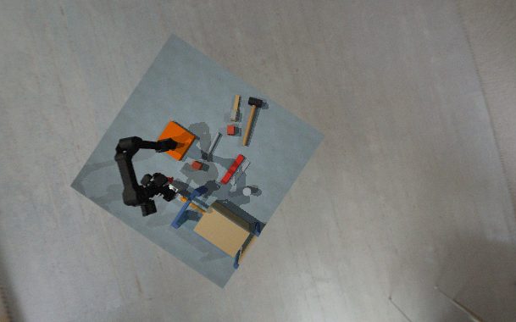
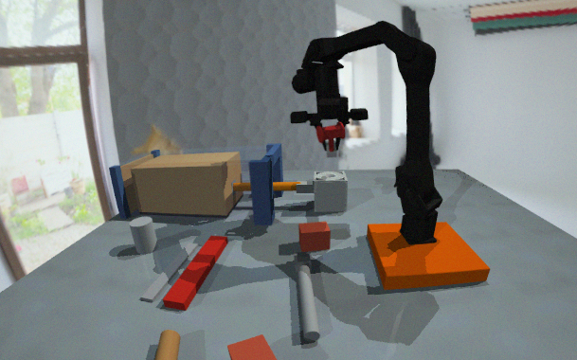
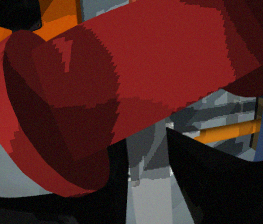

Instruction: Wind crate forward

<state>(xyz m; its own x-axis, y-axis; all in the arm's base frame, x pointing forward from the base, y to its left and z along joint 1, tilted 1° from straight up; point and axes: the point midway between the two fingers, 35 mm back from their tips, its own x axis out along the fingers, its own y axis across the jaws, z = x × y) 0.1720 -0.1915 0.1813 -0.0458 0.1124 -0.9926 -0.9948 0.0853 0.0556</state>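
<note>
The grey crank handle is 10 mm to the right of my gripper tip and 20 mm above it. Also, from my gripper tip: grey winch (20 mm behind, 80 mm to the right, 140 mm below); then red knob (40 mm to the left, 40 mm above); then frame (160 mm ahead, 80 mm to the right, 70 mm below).
</note>
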